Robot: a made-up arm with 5 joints.
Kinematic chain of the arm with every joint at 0, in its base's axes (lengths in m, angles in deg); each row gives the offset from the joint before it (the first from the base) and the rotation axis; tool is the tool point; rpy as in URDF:
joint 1: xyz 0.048 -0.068 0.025 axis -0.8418 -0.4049 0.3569
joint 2: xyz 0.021 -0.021 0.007 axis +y
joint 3: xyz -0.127 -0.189 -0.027 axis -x
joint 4: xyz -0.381 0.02 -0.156 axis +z
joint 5: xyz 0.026 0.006 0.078 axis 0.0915 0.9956 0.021
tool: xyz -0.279 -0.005 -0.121 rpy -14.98 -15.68 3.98
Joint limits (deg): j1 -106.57..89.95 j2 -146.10..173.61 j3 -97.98..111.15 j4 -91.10..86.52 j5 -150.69..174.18
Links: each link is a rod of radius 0.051 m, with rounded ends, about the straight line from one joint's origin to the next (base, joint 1, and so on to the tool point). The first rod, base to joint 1, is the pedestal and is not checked.
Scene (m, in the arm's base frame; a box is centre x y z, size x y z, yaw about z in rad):
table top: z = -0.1
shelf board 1: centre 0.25 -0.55 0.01 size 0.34 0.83 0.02 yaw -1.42
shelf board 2: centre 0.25 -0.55 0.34 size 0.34 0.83 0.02 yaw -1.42
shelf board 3: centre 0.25 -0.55 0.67 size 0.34 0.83 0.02 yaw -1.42
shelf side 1: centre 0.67 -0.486 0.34 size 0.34 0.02 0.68 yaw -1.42
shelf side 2: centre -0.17 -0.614 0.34 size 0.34 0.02 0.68 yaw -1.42
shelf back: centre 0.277 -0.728 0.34 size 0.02 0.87 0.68 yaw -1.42
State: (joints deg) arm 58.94 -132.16 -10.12 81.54 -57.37
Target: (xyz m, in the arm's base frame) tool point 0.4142 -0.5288 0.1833
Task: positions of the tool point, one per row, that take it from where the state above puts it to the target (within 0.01 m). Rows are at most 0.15 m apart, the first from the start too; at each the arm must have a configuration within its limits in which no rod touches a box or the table.
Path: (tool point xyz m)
1: 0.6525 0.1213 0.1409
2: 0.6193 0.1256 0.0673
3: 0.5788 0.1079 0.0121
4: 0.5374 0.0791 -0.0188
5: 0.5020 0.0501 -0.0260
6: 0.5276 0.0180 0.0247
7: 0.5481 -0.0323 0.0786
8: 0.5577 -0.0975 0.1332
9: 0.5515 -0.1729 0.1870
10: 0.5384 -0.2944 0.1780
11: 0.4931 -0.4164 0.1764
12: 0.4142 -0.5288 0.1833

